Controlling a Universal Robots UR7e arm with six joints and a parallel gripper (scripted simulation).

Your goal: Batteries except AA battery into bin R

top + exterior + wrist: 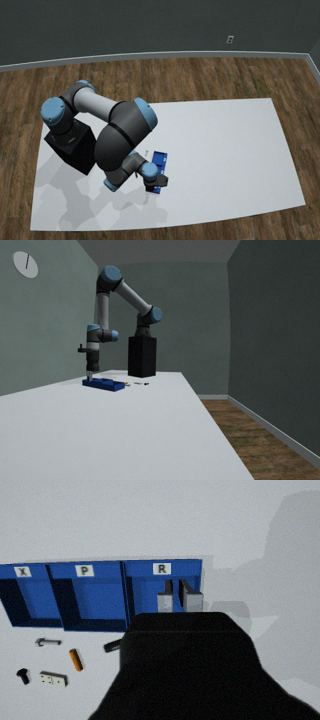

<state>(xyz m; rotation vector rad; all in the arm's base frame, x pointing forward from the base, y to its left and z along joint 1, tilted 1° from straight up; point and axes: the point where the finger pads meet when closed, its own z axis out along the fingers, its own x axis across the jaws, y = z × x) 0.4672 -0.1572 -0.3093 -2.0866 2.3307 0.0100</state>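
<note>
Right now the blue three-compartment bin tray is 100 mm to the left of my hand and 20 mm below it. The rest, counted from my hand: silver bolt (70 mm behind, 230 mm to the left, 30 mm below); dotted piece (150 mm behind, 260 mm to the left, 30 mm below); orange battery (110 mm behind, 190 mm to the left, 30 mm below).
</note>
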